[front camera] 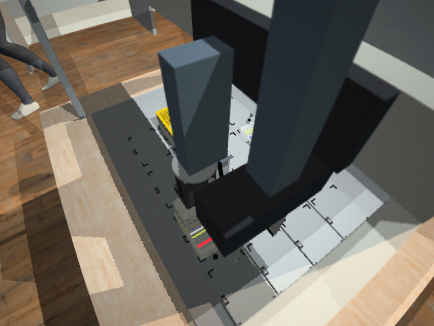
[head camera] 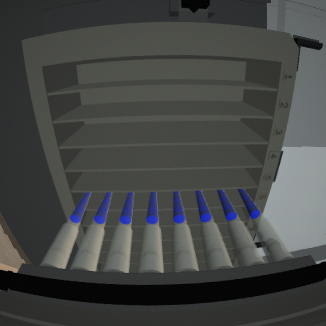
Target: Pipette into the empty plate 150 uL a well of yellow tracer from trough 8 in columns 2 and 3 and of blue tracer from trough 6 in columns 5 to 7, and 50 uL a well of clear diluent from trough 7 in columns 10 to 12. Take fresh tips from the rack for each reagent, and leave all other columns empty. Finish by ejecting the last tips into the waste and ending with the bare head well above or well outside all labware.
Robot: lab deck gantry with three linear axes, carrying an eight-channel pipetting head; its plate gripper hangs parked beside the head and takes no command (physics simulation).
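The pipetting head (front camera: 192,185) (head camera: 152,250) is over the grey trough block (front camera: 181,212) (head camera: 160,42). Eight tips (head camera: 152,207) are on its channels in the head view, each showing blue along its length. Their lower ends are near the row labelled 6; whether they are in the liquid cannot be told. The troughs labelled 1 to 5 look grey inside. In the front view the block shows blue, yellow and red strips. The plate (front camera: 247,131) is partly hidden behind the gantry column and shows yellow and bluish wells. The yellow tip rack (front camera: 164,119) is partly hidden. The parked plate gripper's fingers cannot be made out.
A tall blue-grey column (front camera: 197,105) rises above the head. A thick gantry column (front camera: 300,100) and a black arm (front camera: 250,205) hide part of the deck. Pale deck tiles (front camera: 320,235) with black corner marks lie to the right. A wooden edge (front camera: 100,215) runs along the left.
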